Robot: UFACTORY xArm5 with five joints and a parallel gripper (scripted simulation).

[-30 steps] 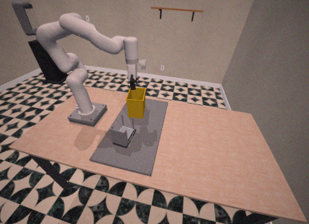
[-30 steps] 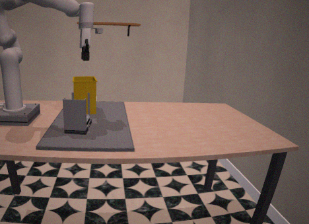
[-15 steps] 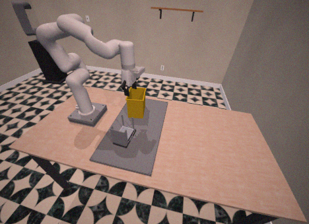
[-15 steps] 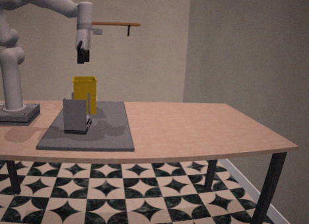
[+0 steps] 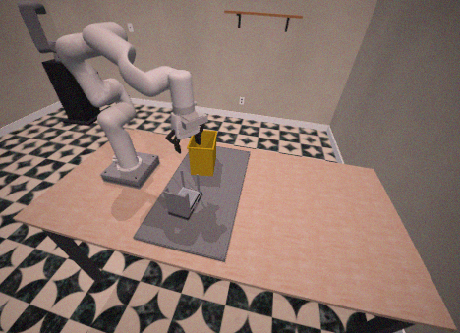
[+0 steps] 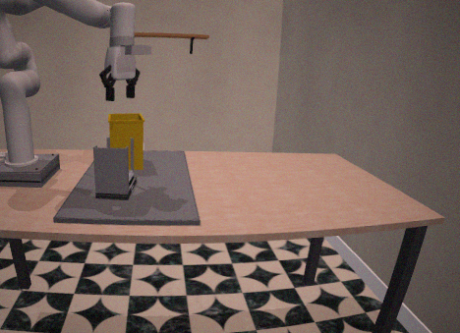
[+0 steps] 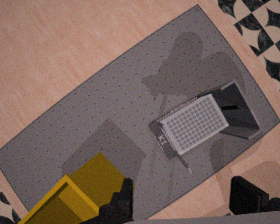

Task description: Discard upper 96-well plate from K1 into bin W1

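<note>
My hand is 10 mm past the white 96-well plate, 90 mm to the left of it and 240 mm above it. Also, from my hand: yellow plastics bin: 10 mm ahead, 210 mm to the left, 180 mm below.
</note>
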